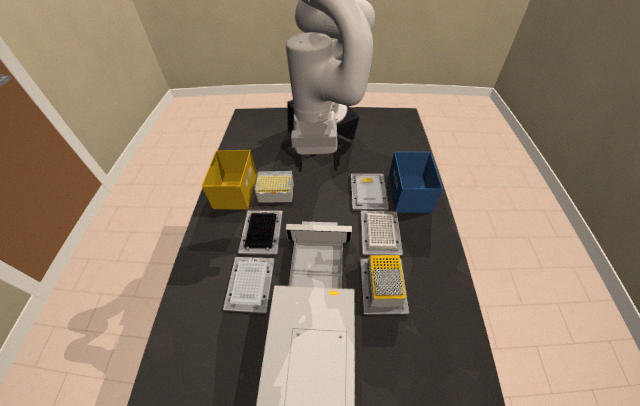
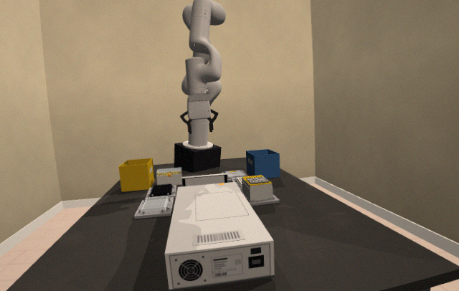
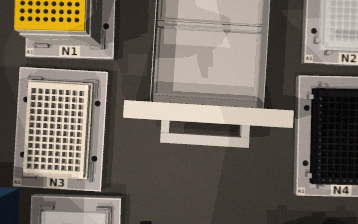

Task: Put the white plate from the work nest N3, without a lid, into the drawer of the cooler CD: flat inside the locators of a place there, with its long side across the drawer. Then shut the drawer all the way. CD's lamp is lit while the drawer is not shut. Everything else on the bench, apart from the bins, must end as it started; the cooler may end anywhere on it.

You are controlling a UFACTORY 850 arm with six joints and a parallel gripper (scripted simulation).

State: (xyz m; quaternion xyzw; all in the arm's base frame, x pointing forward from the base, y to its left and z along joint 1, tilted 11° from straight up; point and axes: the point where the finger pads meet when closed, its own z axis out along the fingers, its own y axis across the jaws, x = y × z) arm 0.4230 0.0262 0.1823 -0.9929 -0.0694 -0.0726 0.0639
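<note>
My hand is 20 mm short of the white well plate, 200 mm to the right of it and 240 mm above it. The rest, counted from my hand: black plate 60 mm ahead, 180 mm to the right, 240 mm below; nest 20 mm ahead, 200 mm to the left, 250 mm below; drawer 160 mm ahead, 10 mm to the left, 220 mm below.
</note>
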